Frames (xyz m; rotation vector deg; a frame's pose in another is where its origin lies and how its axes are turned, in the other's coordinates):
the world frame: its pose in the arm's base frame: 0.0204 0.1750 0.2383 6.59 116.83 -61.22
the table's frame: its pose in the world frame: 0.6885 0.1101 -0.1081 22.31 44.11 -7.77
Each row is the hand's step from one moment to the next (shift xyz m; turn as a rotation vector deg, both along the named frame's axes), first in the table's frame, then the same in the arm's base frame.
Working: the table's frame: its pose in the arm's base frame: -0.4588 0.1370 -0.2782 39.34 142.54 -96.42

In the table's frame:
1: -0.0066 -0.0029 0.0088 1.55 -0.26 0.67
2: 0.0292 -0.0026 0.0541 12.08 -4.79 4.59
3: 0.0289 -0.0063 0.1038 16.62 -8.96 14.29
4: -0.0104 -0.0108 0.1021 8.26 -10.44 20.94
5: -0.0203 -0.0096 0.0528 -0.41 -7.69 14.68
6: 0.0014 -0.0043 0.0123 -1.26 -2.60 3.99
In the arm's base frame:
1: 0.0031 -0.0109 0.0009 -1.63 -0.17 -0.50
2: -0.0378 -0.0397 -0.0280 -13.63 -1.62 -1.22
3: -0.0486 -0.0854 -0.0447 -21.23 -10.09 -2.83
4: -0.0147 -0.0980 -0.0286 -15.59 -19.22 -1.77
5: 0.0042 -0.0568 -0.0070 -5.50 -15.61 0.89
6: -0.0053 -0.0119 -0.0016 -0.66 -4.77 1.02

